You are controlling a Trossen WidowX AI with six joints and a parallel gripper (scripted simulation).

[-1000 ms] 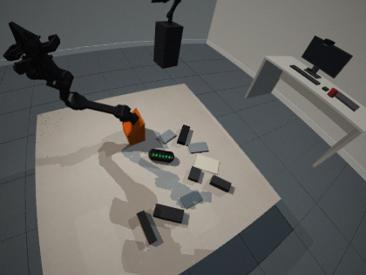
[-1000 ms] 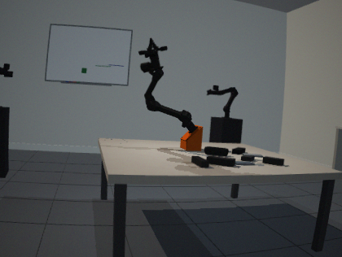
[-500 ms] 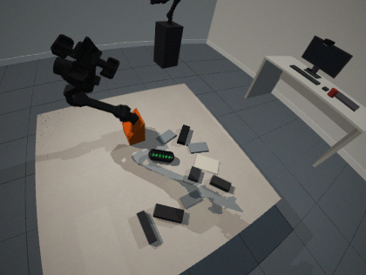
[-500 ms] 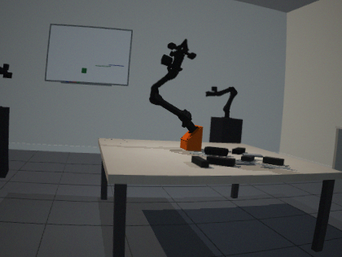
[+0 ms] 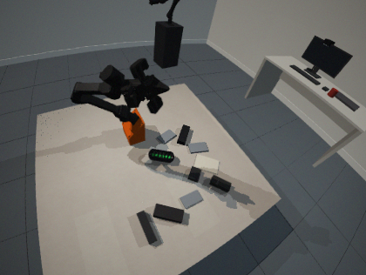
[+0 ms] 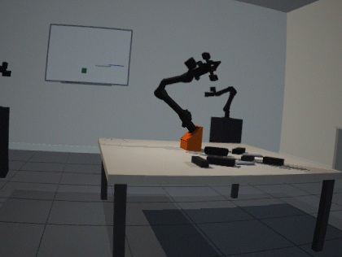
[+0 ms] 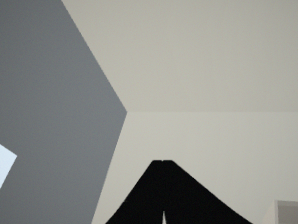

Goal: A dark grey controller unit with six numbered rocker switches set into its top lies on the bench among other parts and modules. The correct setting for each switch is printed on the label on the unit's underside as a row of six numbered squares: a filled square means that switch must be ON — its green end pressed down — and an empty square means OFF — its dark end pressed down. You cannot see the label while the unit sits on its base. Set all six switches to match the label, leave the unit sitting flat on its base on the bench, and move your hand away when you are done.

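The small dark box lies 11 cm ahead of my gripper tip, 18 cm to the left of it and 58 cm below it. Also, from my gripper tip: long black bar: 21 cm ahead, 21 cm to the right, 57 cm below; then white plate: 10 cm ahead, 30 cm to the left, 59 cm below.
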